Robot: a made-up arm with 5 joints.
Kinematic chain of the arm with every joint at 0, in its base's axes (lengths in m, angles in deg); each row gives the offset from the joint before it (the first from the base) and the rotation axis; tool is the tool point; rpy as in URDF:
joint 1: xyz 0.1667 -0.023 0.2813 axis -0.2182 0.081 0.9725
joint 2: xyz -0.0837 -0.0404 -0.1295 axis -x
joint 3: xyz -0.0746 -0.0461 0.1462 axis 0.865 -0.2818 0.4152
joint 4: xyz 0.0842 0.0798 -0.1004 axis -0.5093 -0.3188 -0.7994
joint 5: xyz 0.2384 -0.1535 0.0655 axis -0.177 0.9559 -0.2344
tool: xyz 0.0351 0.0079 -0.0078 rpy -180 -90 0
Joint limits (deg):
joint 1: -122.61..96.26
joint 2: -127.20..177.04
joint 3: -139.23..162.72
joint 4: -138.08..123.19
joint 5: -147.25..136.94
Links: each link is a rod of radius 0.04 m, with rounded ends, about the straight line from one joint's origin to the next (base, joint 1, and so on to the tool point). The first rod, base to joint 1, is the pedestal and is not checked.
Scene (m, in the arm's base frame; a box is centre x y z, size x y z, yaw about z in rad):
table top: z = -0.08
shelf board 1: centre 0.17 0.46 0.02 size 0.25 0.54 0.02 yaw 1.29
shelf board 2: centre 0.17 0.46 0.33 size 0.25 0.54 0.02 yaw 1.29
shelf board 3: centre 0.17 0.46 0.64 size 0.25 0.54 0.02 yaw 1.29
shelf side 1: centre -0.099 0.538 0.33 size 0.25 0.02 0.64 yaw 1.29
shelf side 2: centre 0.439 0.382 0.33 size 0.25 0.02 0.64 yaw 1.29
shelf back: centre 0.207 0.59 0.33 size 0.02 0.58 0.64 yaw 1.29
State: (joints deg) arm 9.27 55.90 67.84 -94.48 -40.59
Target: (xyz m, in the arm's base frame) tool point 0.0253 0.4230 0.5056
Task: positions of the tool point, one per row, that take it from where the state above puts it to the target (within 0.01 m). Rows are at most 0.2 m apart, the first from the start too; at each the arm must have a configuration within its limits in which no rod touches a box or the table.
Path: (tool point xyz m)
1: -0.0248 0.3890 0.1706
2: -0.0452 0.3359 0.1720
3: -0.0527 0.2846 0.1721
4: -0.0492 0.2376 0.1698
5: -0.0543 0.2683 0.3336
6: -0.0298 0.2320 0.5056
7: -0.0386 0.2908 0.5113
8: -0.0216 0.3581 0.5099
9: 0.0253 0.4230 0.5056

